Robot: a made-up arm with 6 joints.
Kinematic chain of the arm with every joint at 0, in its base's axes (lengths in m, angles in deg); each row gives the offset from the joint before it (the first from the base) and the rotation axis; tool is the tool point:
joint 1: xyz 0 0 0.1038 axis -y
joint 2: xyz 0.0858 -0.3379 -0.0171 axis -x
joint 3: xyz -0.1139 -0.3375 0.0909 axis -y
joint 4: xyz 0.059 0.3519 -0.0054 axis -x
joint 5: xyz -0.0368 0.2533 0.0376 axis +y
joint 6: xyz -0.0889 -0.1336 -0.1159 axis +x
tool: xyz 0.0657 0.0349 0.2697
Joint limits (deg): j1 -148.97..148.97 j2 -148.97..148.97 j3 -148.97..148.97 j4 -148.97..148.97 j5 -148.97..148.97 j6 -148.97..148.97
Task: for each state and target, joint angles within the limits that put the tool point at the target. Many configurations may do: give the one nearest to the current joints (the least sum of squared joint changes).
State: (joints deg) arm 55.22 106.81 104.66 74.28 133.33 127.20
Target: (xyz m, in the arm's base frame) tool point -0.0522 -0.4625 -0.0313
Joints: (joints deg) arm 51.25 111.51 115.64 63.51 115.21 110.83
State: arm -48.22 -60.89 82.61 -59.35 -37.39 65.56
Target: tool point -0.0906 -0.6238 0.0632
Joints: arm -65.03 -88.33 119.42 -35.06 -71.28 104.07
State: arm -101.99 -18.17 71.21 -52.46 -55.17 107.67
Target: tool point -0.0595 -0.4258 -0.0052
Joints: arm -120.43 -31.49 53.14 -46.61 -49.12 90.39
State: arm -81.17 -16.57 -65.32 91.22 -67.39 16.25
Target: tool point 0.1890 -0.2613 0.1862
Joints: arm -93.09 -8.68 -71.53 84.90 -59.72 25.94
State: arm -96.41 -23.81 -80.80 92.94 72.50 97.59
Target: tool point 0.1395 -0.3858 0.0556
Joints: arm -64.95 -42.48 -78.66 82.96 65.45 76.78
